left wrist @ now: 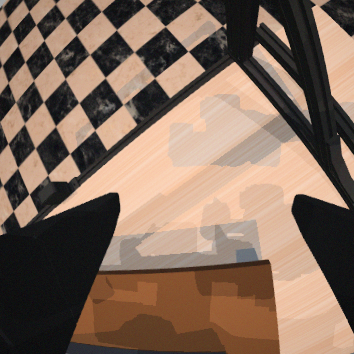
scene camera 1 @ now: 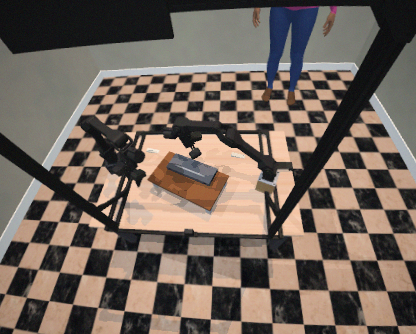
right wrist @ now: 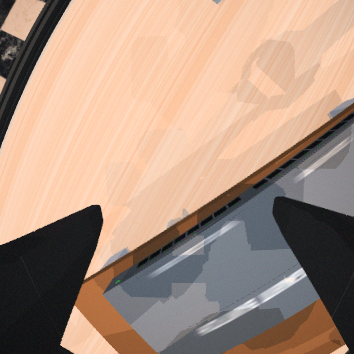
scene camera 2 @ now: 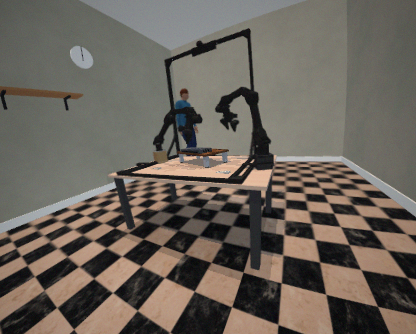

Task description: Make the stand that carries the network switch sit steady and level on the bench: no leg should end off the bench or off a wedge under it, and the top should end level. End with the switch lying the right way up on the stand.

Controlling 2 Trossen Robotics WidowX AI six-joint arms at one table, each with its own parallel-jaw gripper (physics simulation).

My left gripper is open, holding nothing. My right gripper is open, holding nothing. Also in view: a dark grey network switch.
